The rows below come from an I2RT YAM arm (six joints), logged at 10 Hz.
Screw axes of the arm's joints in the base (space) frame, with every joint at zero. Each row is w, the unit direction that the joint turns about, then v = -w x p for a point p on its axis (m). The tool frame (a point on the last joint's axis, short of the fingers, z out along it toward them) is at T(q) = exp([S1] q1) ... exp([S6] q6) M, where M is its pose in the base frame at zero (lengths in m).
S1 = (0, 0, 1, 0.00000, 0.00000, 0.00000)
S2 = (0, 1, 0, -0.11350, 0.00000, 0.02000)
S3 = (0, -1, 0, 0.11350, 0.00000, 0.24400)
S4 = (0, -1, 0, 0.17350, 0.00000, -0.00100)
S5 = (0, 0, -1, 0.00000, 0.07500, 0.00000)
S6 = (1, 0, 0, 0.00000, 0.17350, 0.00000)
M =
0 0 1 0.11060
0 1 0 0.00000
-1 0 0 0.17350
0 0 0 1
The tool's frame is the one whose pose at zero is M.
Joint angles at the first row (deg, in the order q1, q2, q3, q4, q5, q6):
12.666 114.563 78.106 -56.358 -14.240 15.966
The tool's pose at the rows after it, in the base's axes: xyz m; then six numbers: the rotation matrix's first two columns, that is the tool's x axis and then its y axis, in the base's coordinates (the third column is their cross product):
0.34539 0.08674 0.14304 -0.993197 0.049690 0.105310 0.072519 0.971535 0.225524
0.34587 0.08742 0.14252 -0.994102 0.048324 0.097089 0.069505 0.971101 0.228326
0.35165 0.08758 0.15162 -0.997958 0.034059 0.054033 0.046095 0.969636 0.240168
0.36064 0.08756 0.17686 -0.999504 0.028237 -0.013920 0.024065 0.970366 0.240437
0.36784 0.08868 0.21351 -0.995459 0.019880 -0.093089 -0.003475 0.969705 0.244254
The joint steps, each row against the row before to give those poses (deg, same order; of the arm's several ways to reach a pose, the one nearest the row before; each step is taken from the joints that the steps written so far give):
0.022 -0.022 -1.225 1.771 0.000 0.001
0.088 -0.021 -0.152 0.634 -0.022 0.022
-0.175 -0.525 1.488 0.304 0.022 -0.984
-0.219 -1.422 3.996 -1.790 0.940 -0.612
0.000 -1.945 5.639 -3.235 0.743 -0.590

